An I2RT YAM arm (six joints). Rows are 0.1 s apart.
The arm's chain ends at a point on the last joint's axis. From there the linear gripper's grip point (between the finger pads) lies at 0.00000 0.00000 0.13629 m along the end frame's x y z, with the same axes.
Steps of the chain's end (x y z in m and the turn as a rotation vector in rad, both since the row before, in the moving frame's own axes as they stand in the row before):
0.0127 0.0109 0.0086 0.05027 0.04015 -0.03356
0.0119 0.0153 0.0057 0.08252 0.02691 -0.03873
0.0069 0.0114 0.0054 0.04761 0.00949 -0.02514
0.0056 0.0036 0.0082 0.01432 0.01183 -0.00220
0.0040 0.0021 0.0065 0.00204 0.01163 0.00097
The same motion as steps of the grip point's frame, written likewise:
0.0181 0.0040 0.0083 0.05027 0.04015 -0.03356
0.0153 0.0040 0.0052 0.08252 0.02691 -0.03873
0.0081 0.0049 0.0052 0.04761 0.00949 -0.02514
0.0072 0.0016 0.0082 0.01432 0.01183 -0.00220
0.0056 0.0018 0.0065 0.00204 0.01163 0.00097

